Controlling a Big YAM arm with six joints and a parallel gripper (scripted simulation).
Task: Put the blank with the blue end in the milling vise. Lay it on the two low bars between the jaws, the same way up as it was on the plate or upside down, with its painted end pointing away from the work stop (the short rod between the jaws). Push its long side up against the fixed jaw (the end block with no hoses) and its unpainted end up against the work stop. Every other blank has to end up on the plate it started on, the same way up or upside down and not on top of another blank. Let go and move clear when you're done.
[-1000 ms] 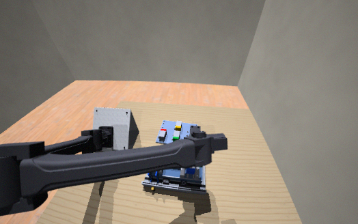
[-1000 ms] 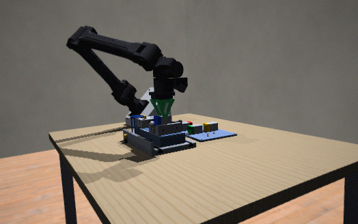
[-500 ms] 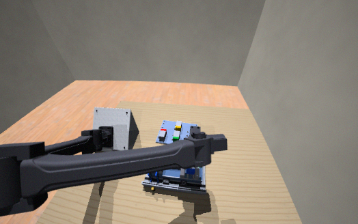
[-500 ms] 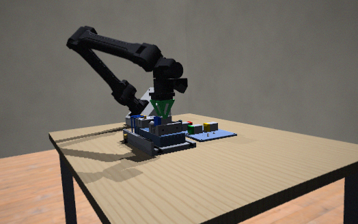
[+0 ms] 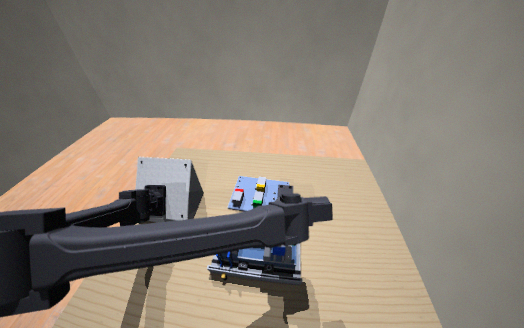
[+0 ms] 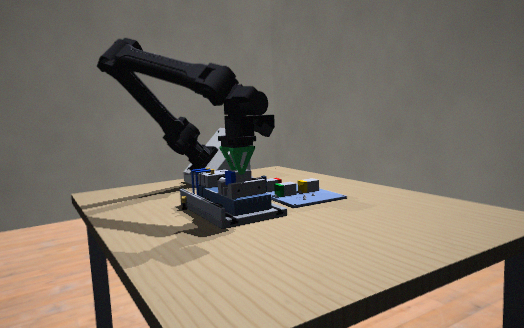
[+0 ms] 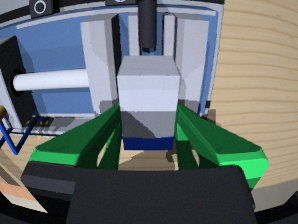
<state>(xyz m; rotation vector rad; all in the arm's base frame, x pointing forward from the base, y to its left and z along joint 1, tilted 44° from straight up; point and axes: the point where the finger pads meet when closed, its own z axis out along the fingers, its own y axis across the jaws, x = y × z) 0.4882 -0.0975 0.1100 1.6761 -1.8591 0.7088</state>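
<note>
My gripper is now 2 cm above the blue-ended blank. From my hand the other things lie so: dark work stop rod: 5 cm to the left, 3 cm below; then green-ended blank: 22 cm to the left, 10 cm below, 8 cm behind; then vise: 8 cm below, 7 cm behind, 1 cm to the left.
</note>
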